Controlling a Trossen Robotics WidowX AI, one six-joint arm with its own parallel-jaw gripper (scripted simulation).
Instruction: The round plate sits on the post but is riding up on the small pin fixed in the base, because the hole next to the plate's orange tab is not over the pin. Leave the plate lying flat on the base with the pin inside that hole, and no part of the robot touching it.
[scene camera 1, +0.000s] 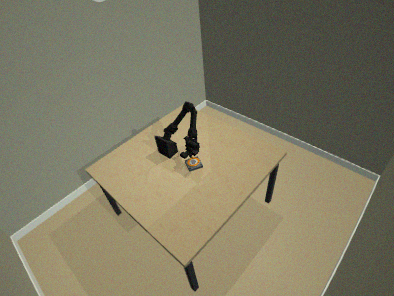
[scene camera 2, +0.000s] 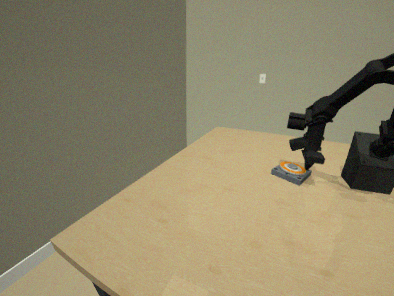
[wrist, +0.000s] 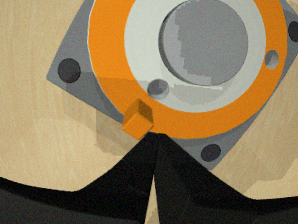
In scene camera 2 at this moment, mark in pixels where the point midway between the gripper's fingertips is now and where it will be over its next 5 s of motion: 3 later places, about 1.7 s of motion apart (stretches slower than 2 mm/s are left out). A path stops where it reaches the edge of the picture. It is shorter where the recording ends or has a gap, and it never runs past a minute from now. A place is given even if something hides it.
The gripper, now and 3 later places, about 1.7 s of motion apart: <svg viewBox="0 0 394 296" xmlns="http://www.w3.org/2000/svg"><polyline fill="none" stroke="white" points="306,169 302,172 297,171 291,169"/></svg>
